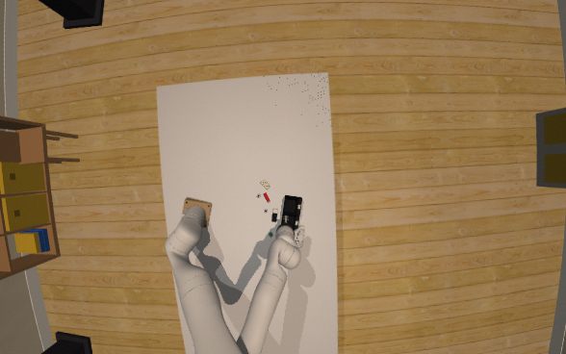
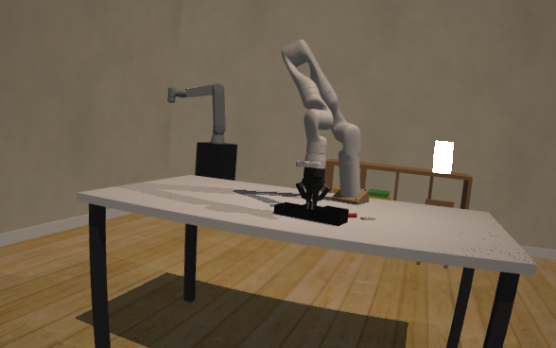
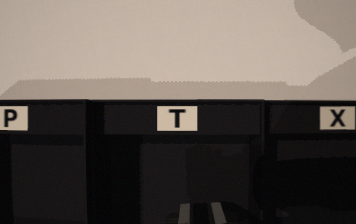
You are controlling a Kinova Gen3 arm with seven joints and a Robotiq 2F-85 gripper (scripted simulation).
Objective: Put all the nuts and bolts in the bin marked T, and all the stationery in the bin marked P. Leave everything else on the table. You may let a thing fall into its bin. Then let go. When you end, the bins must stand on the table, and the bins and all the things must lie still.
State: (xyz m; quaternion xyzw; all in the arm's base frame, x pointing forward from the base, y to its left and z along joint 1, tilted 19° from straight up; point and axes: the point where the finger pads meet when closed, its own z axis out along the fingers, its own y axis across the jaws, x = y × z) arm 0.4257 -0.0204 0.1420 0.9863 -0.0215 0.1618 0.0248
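The black double bin is 30 mm ahead of my hand, 10 mm to the left of it and 10 mm below it. The rest, counted from my hand: black eraser: 50 mm behind, 40 mm to the left, 30 mm below; red battery: 100 mm behind, 120 mm to the left, 30 mm below; green die: 70 mm behind, 70 mm to the right, 30 mm below.
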